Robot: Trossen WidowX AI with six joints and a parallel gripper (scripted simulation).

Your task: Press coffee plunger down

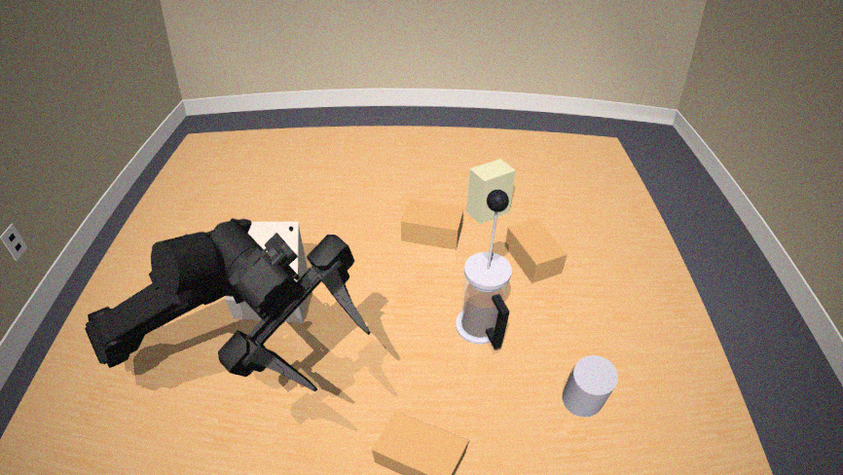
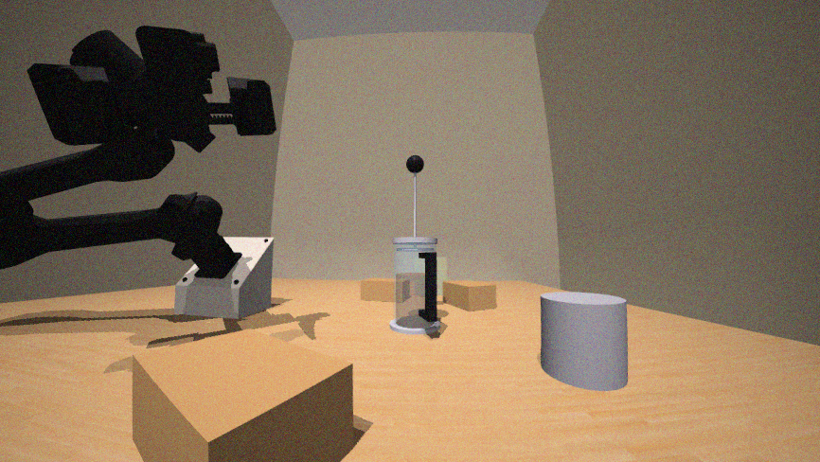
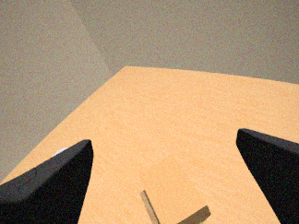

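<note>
Now: the glass coffee press 220 mm to the left of my gripper tip, 180 mm ahead of it and 100 mm below it. Also, from my gripper tip: grey cylinder (340 mm ahead, 200 mm below, 80 mm to the left).
</note>
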